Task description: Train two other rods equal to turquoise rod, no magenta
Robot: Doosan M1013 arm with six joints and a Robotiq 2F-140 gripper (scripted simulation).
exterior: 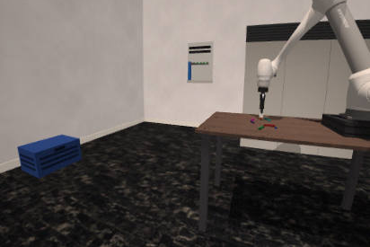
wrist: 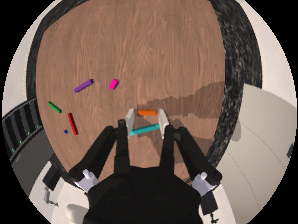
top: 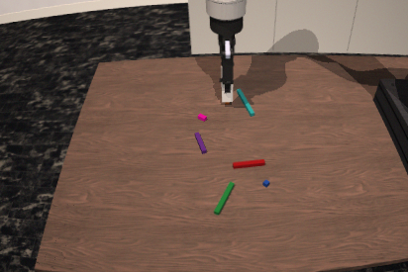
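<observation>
My gripper is now 50 mm above the orange rod. Round my hand: turquoise rod: 50 mm behind, 10 mm to the left, 50 mm below; magenta rod: 50 mm ahead, 80 mm to the left, 50 mm below; purple rod: 50 mm ahead, 160 mm to the left, 50 mm below.
</observation>
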